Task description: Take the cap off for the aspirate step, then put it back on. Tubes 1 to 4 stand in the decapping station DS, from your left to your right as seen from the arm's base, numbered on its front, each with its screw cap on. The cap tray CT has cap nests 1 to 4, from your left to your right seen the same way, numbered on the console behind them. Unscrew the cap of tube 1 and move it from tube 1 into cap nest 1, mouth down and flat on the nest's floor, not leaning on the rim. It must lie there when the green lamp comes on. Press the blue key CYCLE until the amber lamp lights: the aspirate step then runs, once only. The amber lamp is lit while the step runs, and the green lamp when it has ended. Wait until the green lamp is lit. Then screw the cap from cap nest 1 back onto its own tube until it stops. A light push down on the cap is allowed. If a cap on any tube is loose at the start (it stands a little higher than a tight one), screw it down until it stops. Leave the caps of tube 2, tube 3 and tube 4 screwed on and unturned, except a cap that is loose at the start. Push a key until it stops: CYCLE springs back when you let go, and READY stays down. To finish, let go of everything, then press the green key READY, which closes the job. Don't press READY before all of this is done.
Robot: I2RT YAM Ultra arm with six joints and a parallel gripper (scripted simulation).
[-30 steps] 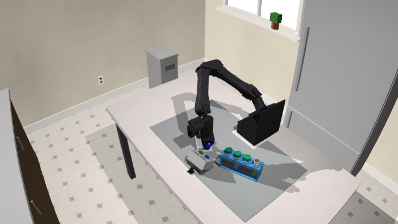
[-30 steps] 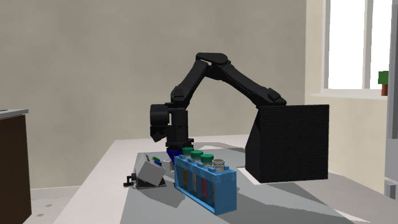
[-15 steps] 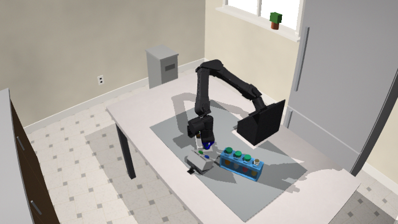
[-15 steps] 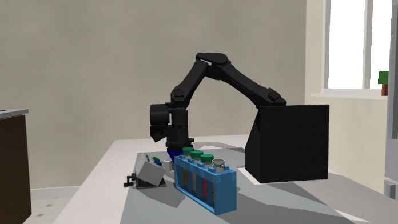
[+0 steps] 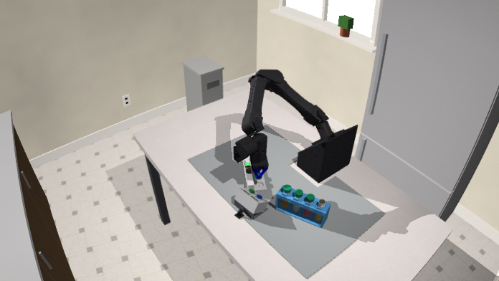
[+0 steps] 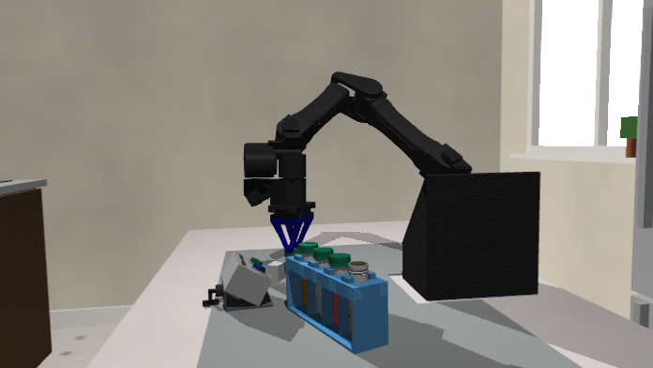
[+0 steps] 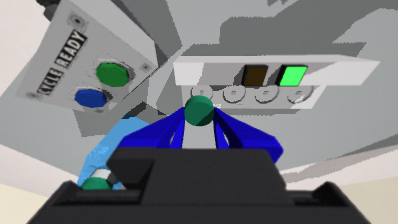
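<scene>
Right now my hand is 7 cm short of the green key, 6 cm to the right of it and 1 cm above it. The rest, counted from my hand: blue key: 7 cm ahead, 10 cm to the left, 1 cm below; grey key box: 9 cm ahead, 8 cm to the left, 3 cm below; green cap: 1 cm below.
</scene>
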